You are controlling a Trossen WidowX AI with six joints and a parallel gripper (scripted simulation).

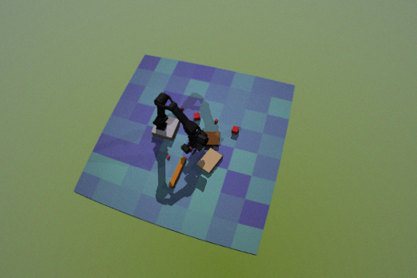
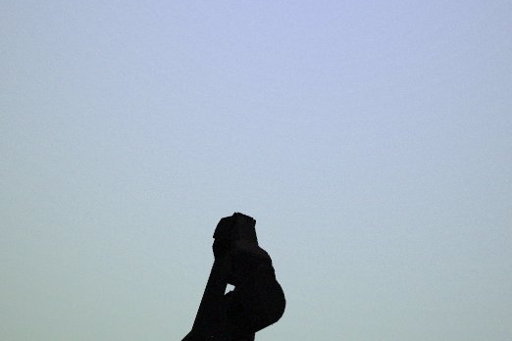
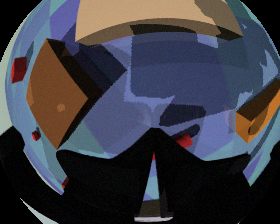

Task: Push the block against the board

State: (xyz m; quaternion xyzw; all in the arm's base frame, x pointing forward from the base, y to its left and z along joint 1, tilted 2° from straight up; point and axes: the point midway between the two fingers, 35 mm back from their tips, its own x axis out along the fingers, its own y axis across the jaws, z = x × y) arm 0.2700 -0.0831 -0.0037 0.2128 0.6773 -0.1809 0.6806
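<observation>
Now: gripper tip 2 cm past the thin red stick and 1 cm to the right of it. Also, from my gripper tip: tan block: 12 cm ahead, 8 cm to the right; dark brown square block: 9 cm ahead, 8 cm to the left; long orange board: 6 cm behind, 21 cm to the right, 1 cm above.
</observation>
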